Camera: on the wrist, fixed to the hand. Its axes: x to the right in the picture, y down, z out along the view.
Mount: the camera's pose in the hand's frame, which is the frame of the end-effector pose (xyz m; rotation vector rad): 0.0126 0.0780 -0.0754 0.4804 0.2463 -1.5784
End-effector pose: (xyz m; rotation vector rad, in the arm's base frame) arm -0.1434 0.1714 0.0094 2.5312 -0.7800 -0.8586
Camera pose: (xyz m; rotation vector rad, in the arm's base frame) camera -0.1168 0.1140 0.0984 -2.3512 -1.0772 0.4667
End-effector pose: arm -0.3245 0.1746 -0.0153 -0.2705 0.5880 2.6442
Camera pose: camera -0.3625 0.0815 -0.0578 -0.5846 0.6411 0.9357
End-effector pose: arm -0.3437 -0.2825 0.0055 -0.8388 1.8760 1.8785
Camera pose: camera -0.3905 -0.3633 0.0622 -1.6360 0.9339 0.3458
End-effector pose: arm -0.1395 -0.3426 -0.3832 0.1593 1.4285 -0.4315
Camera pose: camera -0.1782 -0.2467 -0.4182 -0.6174 1.4165 -2.0908
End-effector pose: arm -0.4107 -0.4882 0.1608 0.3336 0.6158 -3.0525
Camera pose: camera -0.4035 -0.5308 0.0605 -0.0914 0.0013 1.5197
